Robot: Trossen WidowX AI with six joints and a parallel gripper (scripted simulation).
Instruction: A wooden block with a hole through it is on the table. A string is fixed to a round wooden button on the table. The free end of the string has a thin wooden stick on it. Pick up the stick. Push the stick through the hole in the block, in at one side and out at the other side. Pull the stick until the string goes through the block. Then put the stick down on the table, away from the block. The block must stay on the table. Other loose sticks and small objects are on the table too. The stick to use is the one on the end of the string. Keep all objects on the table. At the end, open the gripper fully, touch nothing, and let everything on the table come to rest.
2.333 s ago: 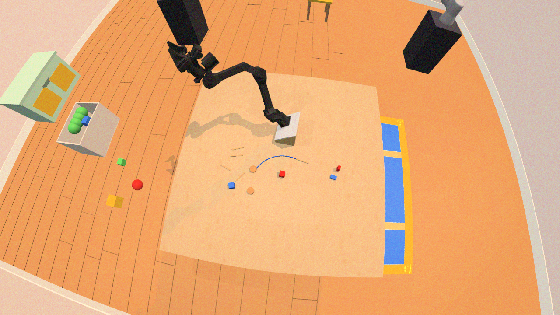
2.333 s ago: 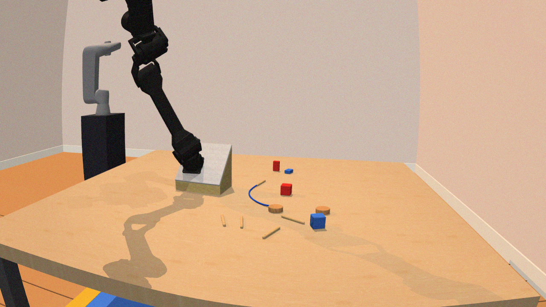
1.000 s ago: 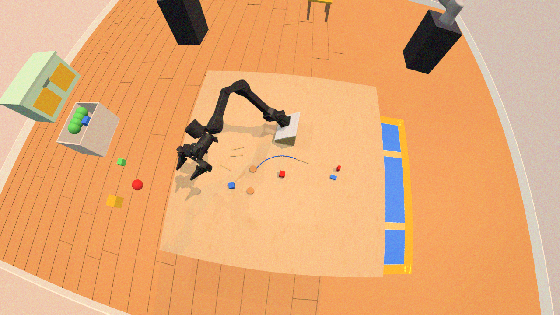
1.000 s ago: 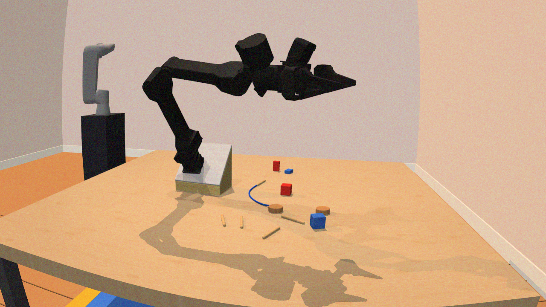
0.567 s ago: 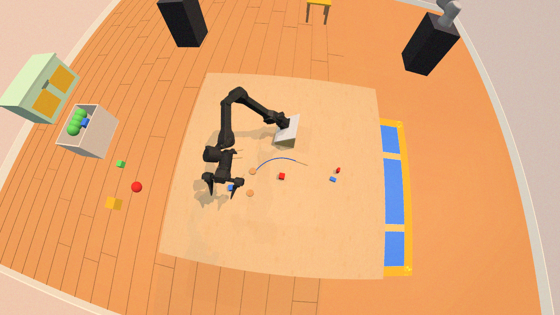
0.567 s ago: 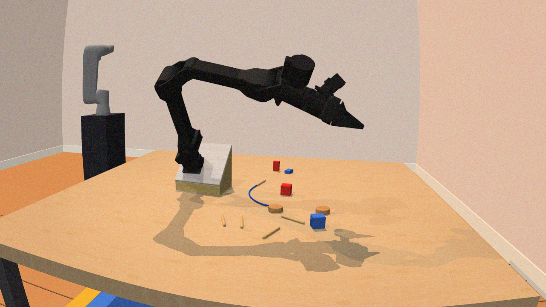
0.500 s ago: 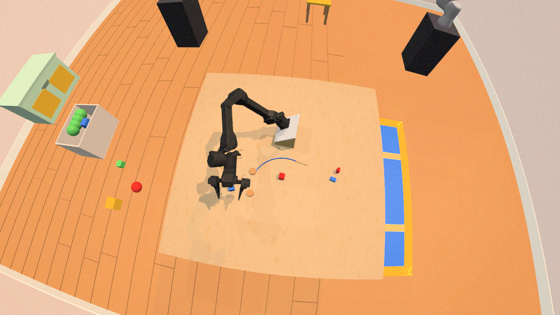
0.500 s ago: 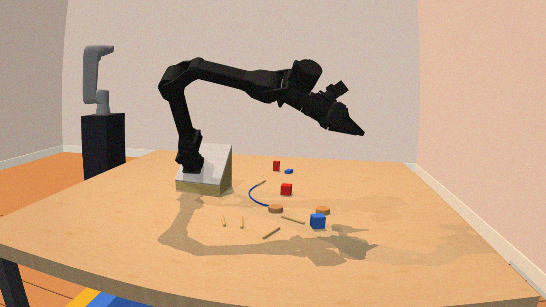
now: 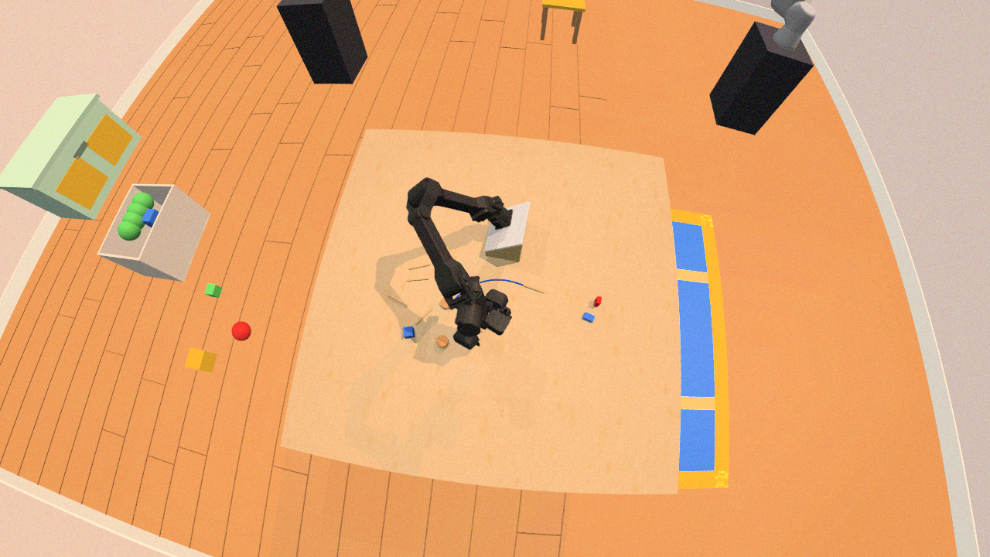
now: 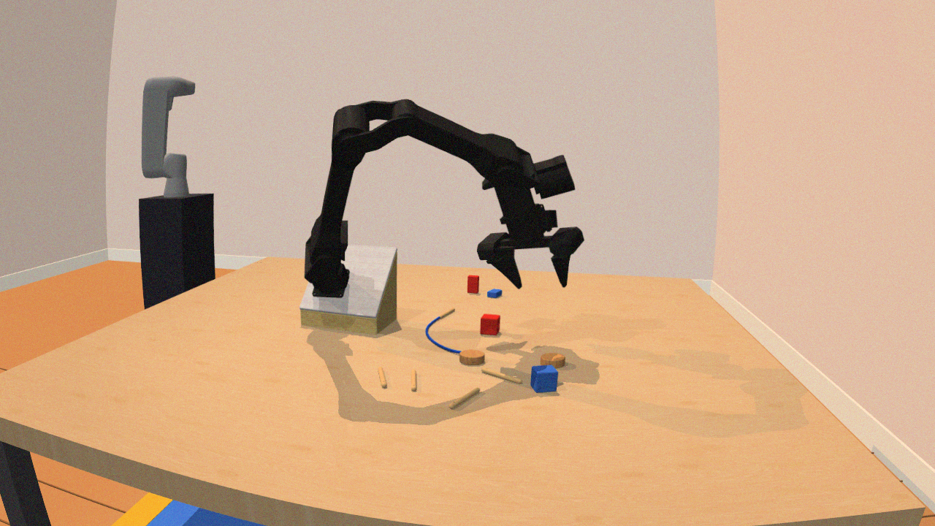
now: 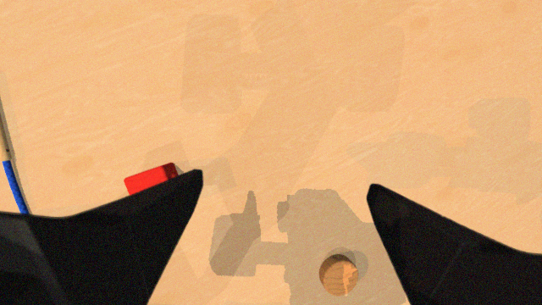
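My gripper tip is 9 cm past the red cube, 8 cm above it and 2 cm to the right of it. The rest, counted from my gripper tip: blue cube 25 cm to the right, 8 cm below, 2 cm ahead; then thin wooden stick 20 cm behind, 11 cm to the left, 9 cm below; then small blue piece 32 cm to the left, 12 cm behind, 9 cm below.
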